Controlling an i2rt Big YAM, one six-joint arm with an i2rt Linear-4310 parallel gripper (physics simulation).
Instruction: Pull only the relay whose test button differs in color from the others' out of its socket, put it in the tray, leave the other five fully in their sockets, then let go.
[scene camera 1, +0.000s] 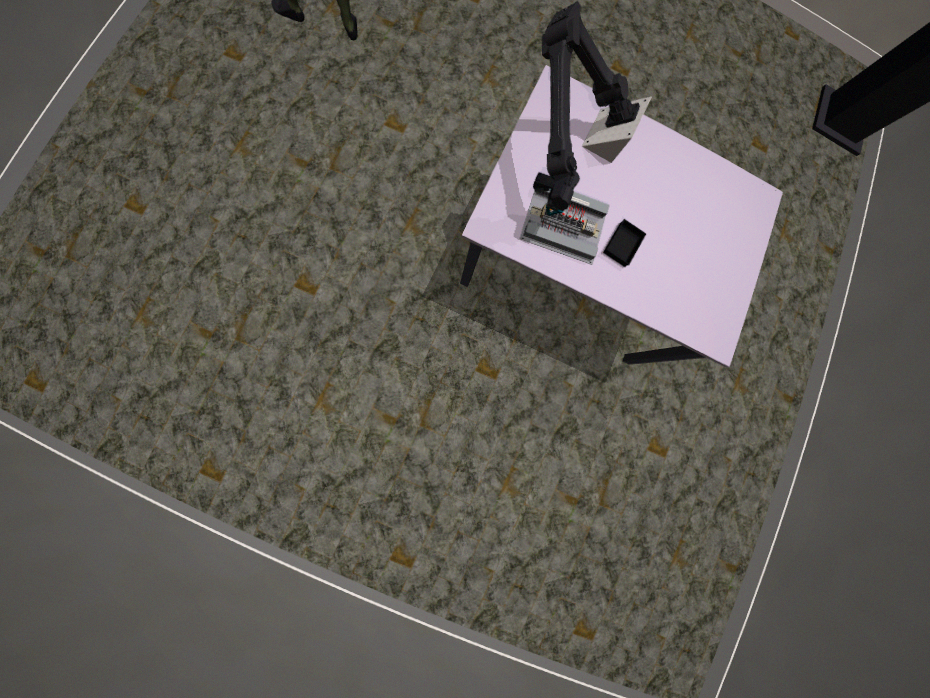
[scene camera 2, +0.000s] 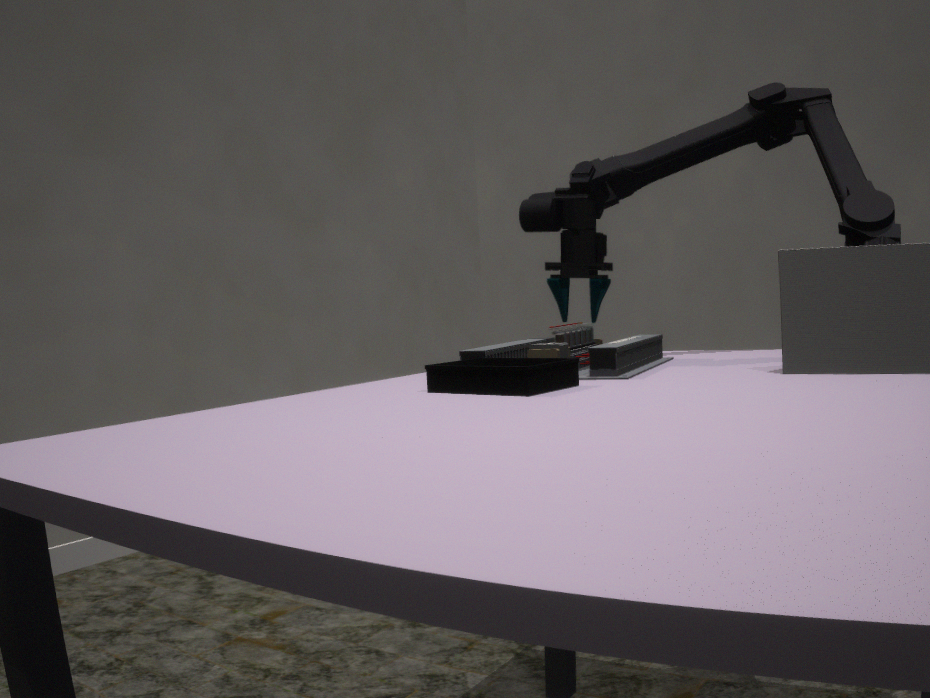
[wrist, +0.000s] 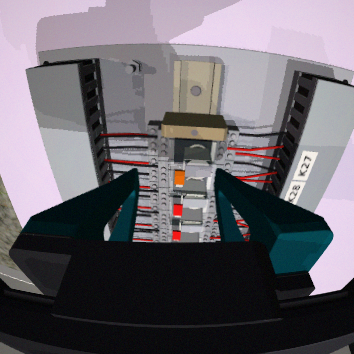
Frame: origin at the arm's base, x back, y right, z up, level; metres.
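Seen in the pictures: gripper, fingertip midpoint: (scene camera 1: 550, 209) (scene camera 2: 579, 322) (wrist: 176, 176); arm's base, link origin: (scene camera 1: 622, 116) (scene camera 2: 880, 294).
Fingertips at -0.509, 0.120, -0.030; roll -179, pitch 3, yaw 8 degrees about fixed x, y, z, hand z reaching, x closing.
Pixels of each thing's middle, then the offset from my fingertips to it, as dx, dy, dz. Level surfaces: height alone.
- relay with the orange test button, body centre: (wrist: 191, 160) (scene camera 2: 585, 335) +0.010, +0.000, -0.022
- black tray, body centre: (scene camera 2: 502, 375) (scene camera 1: 624, 243) +0.045, -0.346, -0.052
- tan end block, body centre: (wrist: 193, 124) +0.008, +0.018, -0.044
- pink table, surface height: dz -0.070
My gripper (scene camera 1: 558, 208) (scene camera 2: 579, 321) (wrist: 176, 176) is partly open with nothing between its teal fingers. It points down, its tips a little above the relay row. In the wrist view, the relay with the orange test button (wrist: 179, 177) sits in the row between the fingertips, nearest the tan end block. Relays with red test buttons (wrist: 177, 209) (wrist: 176, 235) follow it toward the gripper body, which hides the rest of the row. Grey sockets (wrist: 163, 154) with screw terminals flank the relays. The black tray (scene camera 1: 634, 247) (scene camera 2: 480, 381) stands beside the panel; no relay shows in it.
Grey wire ducts (wrist: 55, 110) (wrist: 327, 120) run along both sides of the relay row, with red and black wires between. The tan end block (wrist: 194, 131) closes the row on its rail (wrist: 182, 90). The arm's pedestal (scene camera 1: 615, 138) (scene camera 2: 852, 308) stands on the pink table (scene camera 1: 698, 225) (scene camera 2: 450, 480).
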